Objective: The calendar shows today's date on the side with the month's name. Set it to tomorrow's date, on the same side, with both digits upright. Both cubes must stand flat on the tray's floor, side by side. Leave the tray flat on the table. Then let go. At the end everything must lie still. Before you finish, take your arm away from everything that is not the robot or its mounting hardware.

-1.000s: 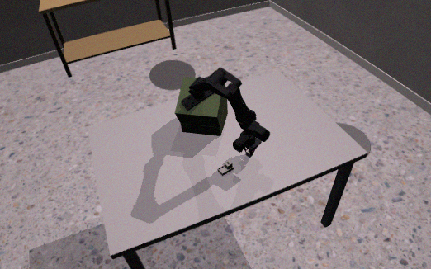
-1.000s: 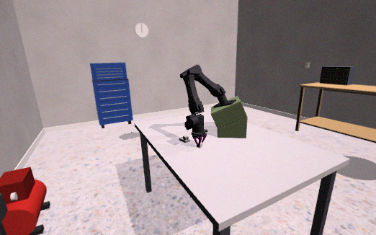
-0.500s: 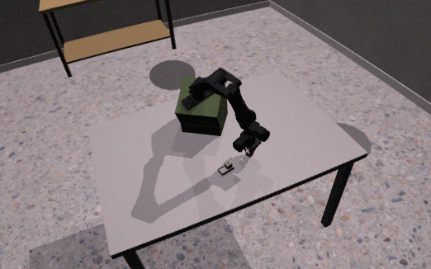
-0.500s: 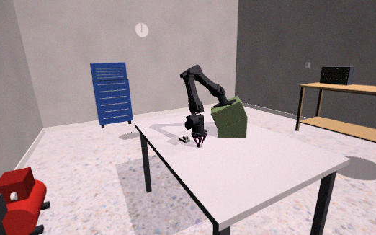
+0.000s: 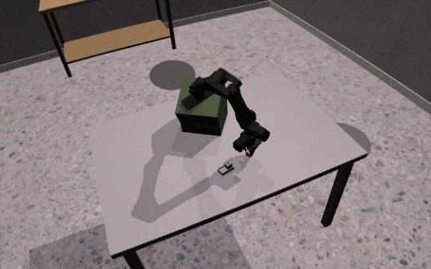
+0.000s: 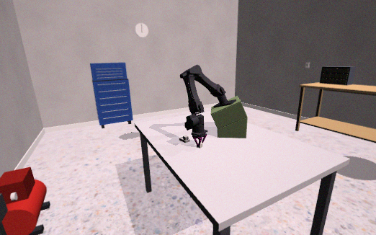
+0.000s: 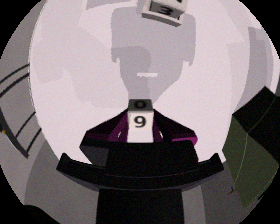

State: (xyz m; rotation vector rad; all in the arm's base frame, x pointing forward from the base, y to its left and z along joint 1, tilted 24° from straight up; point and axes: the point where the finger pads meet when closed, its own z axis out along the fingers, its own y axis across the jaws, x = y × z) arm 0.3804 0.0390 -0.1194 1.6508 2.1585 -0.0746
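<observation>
The white cube is right at my hand. Also, from my hand: calendar tray (160 mm to the right, 10 mm below).
</observation>
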